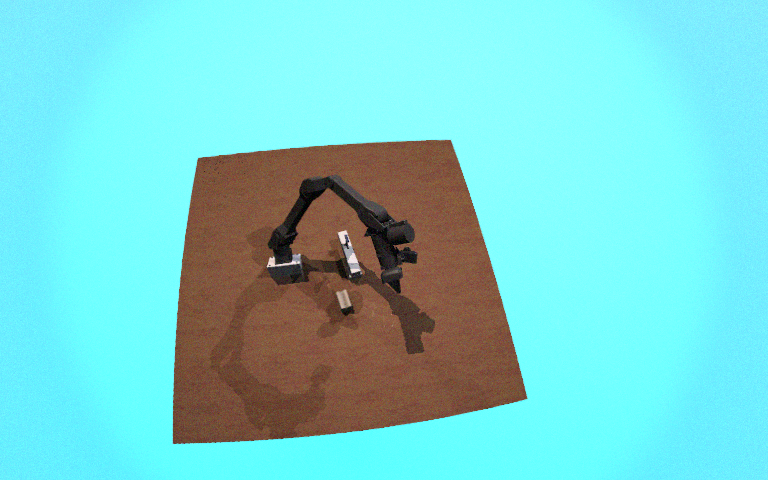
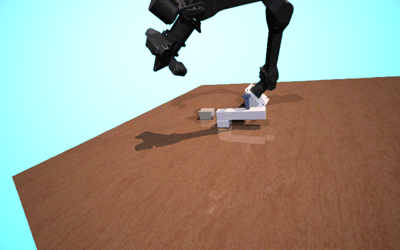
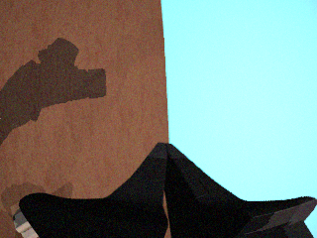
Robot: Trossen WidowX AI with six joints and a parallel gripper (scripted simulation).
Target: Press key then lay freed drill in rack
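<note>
My gripper tip is now 12 cm past the small dark-blue key, 30 cm to the right of it and 16 cm above it. From my gripper tip the other things lie so: drill: 11 cm behind, 25 cm to the left, 21 cm below; small beige rack: 16 cm behind, 9 cm to the left, 24 cm below; grey-white housing: 11 cm behind, 27 cm to the left, 22 cm below.
</note>
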